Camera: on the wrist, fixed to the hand. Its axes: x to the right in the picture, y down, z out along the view.
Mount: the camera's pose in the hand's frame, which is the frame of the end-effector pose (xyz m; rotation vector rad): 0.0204 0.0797 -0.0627 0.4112 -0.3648 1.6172
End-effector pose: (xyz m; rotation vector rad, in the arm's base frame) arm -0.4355 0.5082 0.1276 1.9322 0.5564 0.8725
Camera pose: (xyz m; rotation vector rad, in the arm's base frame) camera -0.4676 0.5187 0.2254 -2.4731 1.2747 -1.1870
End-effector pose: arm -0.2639 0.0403 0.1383 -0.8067 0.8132 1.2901
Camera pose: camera -0.3450 0.0039 0.0853 0.6681 1.4041 2.3916
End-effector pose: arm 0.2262 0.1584 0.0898 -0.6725 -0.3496 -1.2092
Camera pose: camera 0.3015 0.1184 0.0312 -0.5526 -0.2208 0.5217
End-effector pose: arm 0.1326 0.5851 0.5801 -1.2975 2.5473 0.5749
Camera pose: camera 0.0546 0.5852 0.6480 1.0925 2.5891 0.3517
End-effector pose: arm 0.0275 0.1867 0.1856 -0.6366 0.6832 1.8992
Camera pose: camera -0.0448 0.1269 0.1420 -0.7024 -1.2543 -2.4658
